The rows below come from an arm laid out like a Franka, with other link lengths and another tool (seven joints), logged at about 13 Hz.
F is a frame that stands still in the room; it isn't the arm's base.
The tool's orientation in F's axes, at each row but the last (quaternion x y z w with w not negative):
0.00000 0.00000 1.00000 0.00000
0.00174 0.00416 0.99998 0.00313
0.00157 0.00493 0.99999 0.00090
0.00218 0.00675 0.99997 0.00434
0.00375 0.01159 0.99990 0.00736
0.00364 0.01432 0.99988 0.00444
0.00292 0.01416 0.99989 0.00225
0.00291 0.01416 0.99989 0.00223
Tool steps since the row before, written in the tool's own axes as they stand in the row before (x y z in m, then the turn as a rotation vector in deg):
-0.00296 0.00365 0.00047 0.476 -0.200 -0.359
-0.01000 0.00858 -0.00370 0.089 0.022 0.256
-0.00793 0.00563 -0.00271 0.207 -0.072 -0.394
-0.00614 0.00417 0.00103 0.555 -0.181 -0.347
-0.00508 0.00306 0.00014 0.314 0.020 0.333
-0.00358 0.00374 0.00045 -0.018 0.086 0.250
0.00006 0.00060 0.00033 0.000 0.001 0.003
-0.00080 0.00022 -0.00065 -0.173 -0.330 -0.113
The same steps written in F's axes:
0.00296 -0.00365 0.00047 -0.476 0.200 -0.359
0.00993 -0.00867 -0.00366 -0.088 -0.019 0.256
0.00791 -0.00567 -0.00268 -0.208 0.068 -0.394
0.00611 -0.00421 0.00106 -0.555 0.181 -0.347
0.00504 -0.00313 0.00017 -0.312 -0.008 0.336
0.00355 -0.00376 0.00053 0.019 -0.079 0.252
-0.00006 -0.00059 0.00035 0.000 -0.001 0.003
0.00080 -0.00024 -0.00065 0.174 0.326 -0.123

